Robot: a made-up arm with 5 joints.
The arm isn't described. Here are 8 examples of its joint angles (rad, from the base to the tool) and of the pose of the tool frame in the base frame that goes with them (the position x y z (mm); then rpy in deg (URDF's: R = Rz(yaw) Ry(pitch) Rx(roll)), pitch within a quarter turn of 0, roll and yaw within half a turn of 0).
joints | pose
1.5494 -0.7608 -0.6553 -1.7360 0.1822 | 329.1 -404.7 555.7 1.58 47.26 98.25
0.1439 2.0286 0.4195 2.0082 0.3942 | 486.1 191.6 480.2 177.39 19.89 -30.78
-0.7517 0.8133 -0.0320 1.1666 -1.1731 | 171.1 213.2 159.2 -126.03 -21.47 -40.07
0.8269 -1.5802 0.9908 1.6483 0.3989 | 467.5 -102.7 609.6 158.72 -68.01 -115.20
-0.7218 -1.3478 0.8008 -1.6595 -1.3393 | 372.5 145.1 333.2 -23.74 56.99 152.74
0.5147 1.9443 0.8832 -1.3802 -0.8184 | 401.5 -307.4 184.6 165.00 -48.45 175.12
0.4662 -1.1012 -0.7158 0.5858 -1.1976 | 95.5 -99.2 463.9 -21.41 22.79 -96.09
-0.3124 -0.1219 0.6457 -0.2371 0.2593 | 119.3 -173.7 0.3 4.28 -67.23 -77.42
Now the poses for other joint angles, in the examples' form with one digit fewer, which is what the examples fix.
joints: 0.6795 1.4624 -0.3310 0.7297 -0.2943
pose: -19 106 426 123.3 -40.6 77.6
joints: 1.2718 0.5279 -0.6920 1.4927 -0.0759
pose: -317 22 571 -18.7 -65.2 -128.6
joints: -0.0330 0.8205 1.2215 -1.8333 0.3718
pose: 384 -31 -146 87.0 -7.0 -165.4
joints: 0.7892 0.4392 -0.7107 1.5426 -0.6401
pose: -42 84 646 -43.5 -47.1 -114.0
